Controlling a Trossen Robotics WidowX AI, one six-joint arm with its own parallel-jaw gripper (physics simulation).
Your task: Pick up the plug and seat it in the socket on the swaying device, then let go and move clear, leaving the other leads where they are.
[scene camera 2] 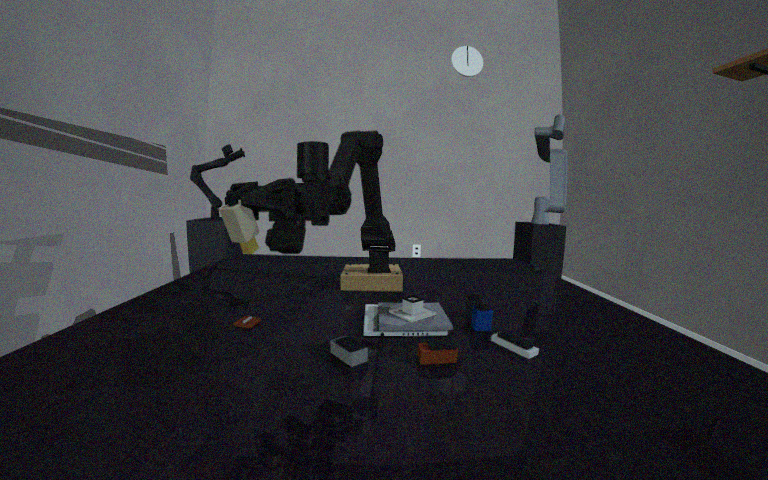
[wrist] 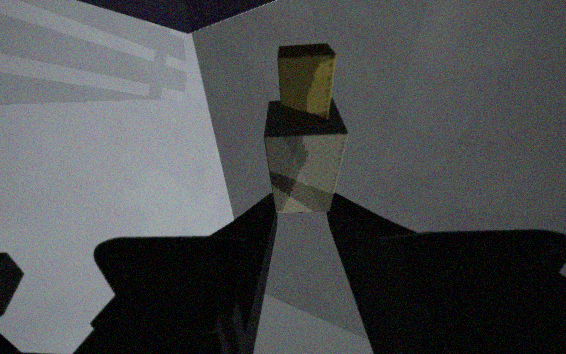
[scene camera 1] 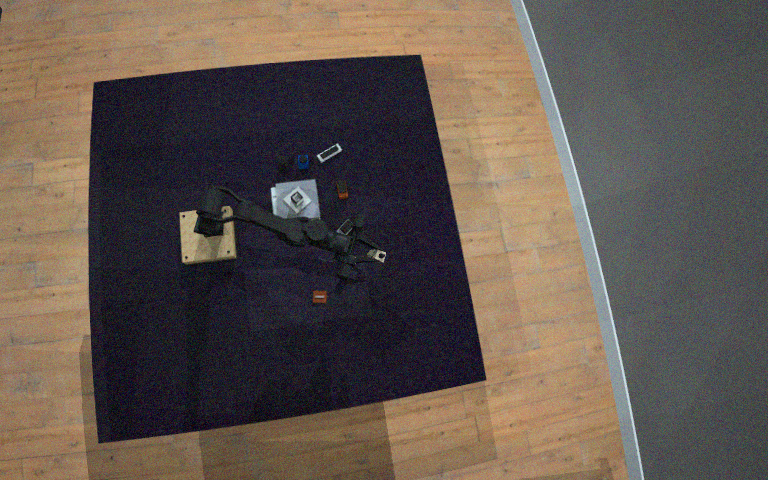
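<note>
The plug, a cream block with a yellow tip [scene camera 1: 380, 257] [scene camera 2: 238, 223] [wrist: 306, 160], is held by its rear end between the two black fingertips. My gripper [scene camera 1: 371, 254] [scene camera 2: 240, 203] [wrist: 301, 198] is shut on it, high above the dark mat. In the second scene view the yellow tip points down, slightly tilted. The socket, a small white block with a dark opening [scene camera 1: 296, 197] [scene camera 2: 412, 306], sits on a white square plate on the grey device [scene camera 1: 308, 185] [scene camera 2: 443, 324]. The plug is well apart from the socket, beyond the device from the arm's base.
A grey block [scene camera 1: 345, 227] [scene camera 2: 349, 352], an orange block [scene camera 1: 342, 189] [scene camera 2: 437, 354], a blue block [scene camera 1: 303, 162] [scene camera 2: 482, 320], a white bar [scene camera 1: 320, 157] [scene camera 2: 512, 345] and a flat orange piece [scene camera 1: 319, 296] [scene camera 2: 247, 322] lie around the device. The arm's wooden base [scene camera 1: 192, 249] [scene camera 2: 371, 281] stands behind.
</note>
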